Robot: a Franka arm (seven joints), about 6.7 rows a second.
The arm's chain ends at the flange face. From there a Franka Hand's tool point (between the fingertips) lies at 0.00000 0.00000 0.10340 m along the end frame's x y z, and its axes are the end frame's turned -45 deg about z.
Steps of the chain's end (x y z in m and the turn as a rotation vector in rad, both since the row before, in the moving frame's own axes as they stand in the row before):
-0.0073, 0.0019, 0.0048, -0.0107, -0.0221, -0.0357
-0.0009, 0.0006, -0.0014, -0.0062, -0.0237, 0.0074
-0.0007, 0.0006, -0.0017, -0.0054, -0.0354, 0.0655
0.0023, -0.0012, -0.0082, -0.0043, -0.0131, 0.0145
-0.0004, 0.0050, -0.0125, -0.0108, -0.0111, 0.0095
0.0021, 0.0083, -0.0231, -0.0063, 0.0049, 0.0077
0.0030, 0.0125, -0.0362, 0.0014, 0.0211, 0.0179
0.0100, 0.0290, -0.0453, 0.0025, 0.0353, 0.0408
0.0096, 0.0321, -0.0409, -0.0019, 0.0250, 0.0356
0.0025, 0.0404, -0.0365, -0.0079, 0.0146, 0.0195
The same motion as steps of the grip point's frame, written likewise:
-0.0089, -0.0046, 0.0048, 0.0081, -0.0232, -0.0357
-0.0032, -0.0015, -0.0014, 0.0124, -0.0211, 0.0074
-0.0038, -0.0024, -0.0018, 0.0212, -0.0288, 0.0655
0.0012, 0.0001, -0.0082, 0.0062, -0.0123, 0.0145
-0.0054, 0.0032, -0.0125, 0.0002, -0.0155, 0.0095
-0.0045, 0.0082, -0.0231, -0.0079, -0.0010, 0.0077
-0.0051, 0.0124, -0.0362, -0.0139, 0.0159, 0.0179
-0.0107, 0.0300, -0.0454, -0.0232, 0.0267, 0.0408
-0.0143, 0.0315, -0.0409, -0.0190, 0.0163, 0.0356
-0.0263, 0.0320, -0.0365, -0.0159, 0.0047, 0.0195

